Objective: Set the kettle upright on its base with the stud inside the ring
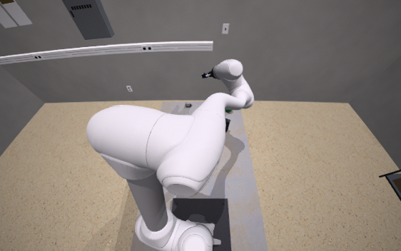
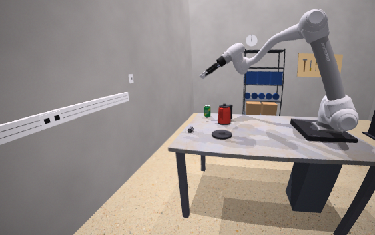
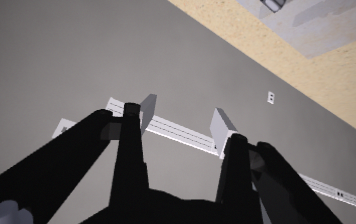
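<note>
Right now the red kettle is 350 mm below my hand, 170 mm behind it and 110 mm to the right of it. From my hand the other things lie so: small dark object: 420 mm below, 190 mm to the left, 60 mm ahead; green can: 370 mm below, 220 mm to the right, 40 mm ahead; round black base: 420 mm below, 200 mm to the left, 190 mm behind.
</note>
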